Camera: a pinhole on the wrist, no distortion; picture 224 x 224 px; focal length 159.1 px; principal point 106.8 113.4 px. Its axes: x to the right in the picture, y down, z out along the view. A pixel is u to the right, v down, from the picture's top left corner.
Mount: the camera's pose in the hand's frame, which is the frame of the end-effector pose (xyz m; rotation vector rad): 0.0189 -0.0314 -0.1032 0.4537 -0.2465 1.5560
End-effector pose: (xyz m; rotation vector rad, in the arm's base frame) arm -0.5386 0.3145 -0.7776 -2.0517 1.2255 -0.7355
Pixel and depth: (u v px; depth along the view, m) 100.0 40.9 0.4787
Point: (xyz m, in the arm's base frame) -0.0713 0.2039 -0.7379
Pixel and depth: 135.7 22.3 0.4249
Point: -0.1317 0.1431 -0.8136
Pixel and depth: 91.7 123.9 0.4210
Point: -0.1943 0.4250 -0.7516
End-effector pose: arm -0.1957 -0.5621 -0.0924 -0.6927 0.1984 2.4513
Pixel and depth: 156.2 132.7 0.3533
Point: -0.2787 -0.4038 0.1228
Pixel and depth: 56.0 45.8 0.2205
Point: -0.2102 -0.3262 -0.1180
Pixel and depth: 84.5 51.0 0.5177
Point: -0.3511 -0.0794 0.0218
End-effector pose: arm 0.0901 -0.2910 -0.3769 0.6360 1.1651 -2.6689
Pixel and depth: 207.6 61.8 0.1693
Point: -0.0260 -0.3495 -0.3636
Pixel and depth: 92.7 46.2 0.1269
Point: -0.0178 -0.2242 -0.3549
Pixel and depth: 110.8 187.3 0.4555
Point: 0.0317 -0.3842 0.0334
